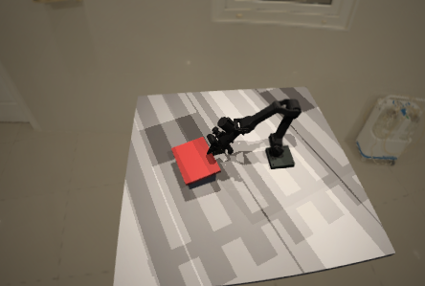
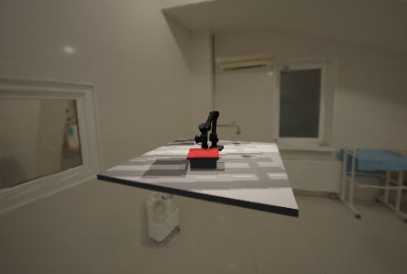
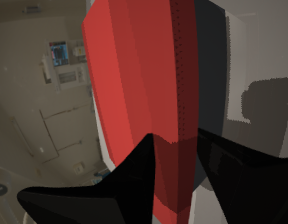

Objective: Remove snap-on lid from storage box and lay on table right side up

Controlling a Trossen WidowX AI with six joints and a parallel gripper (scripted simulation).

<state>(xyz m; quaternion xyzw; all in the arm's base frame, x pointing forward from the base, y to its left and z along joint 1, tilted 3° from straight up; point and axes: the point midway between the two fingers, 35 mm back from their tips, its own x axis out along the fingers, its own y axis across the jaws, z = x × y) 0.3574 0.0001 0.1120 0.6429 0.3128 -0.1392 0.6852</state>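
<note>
My gripper tip is now 8 cm short of the lid and 2 cm to the right of it. The rest, counted from my gripper tip: storage box 7 cm ahead, 5 cm below, 2 cm to the left.
</note>
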